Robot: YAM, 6 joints.
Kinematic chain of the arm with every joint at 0, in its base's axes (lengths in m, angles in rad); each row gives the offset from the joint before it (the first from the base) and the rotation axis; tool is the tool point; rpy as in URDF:
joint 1: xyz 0 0 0.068 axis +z
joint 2: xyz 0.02 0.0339 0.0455 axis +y
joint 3: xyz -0.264 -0.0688 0 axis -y
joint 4: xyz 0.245 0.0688 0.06 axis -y
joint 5: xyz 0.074 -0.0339 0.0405 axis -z
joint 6: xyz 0.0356 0 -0.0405 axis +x
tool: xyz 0 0 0 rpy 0 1.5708 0
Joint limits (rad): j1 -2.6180..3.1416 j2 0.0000..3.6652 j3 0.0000..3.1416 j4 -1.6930..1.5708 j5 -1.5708..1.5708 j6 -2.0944..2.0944
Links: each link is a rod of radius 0.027 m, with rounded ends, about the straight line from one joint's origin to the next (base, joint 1, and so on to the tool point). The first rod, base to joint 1, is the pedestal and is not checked.
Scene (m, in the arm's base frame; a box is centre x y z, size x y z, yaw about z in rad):
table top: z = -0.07
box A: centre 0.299 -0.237 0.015 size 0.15 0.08 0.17 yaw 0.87
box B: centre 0.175 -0.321 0 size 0.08 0.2 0.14 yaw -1.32
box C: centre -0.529 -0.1 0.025 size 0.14 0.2 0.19 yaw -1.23
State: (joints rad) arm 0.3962 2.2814 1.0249 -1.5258 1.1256 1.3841
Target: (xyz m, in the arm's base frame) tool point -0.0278 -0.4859 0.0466
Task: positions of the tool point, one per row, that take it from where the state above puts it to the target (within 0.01 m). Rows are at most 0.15 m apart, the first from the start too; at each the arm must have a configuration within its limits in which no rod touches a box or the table.
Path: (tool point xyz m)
1: 0.2612 0.0061 0.0953
2: 0.2684 -0.0600 0.1265
3: 0.2539 -0.1277 0.1608
4: 0.2179 -0.1887 0.1973
5: 0.1637 -0.2354 0.2354
6: 0.1398 -0.3373 0.1836
7: 0.0734 -0.4272 0.1196
8: -0.0278 -0.4859 0.0466

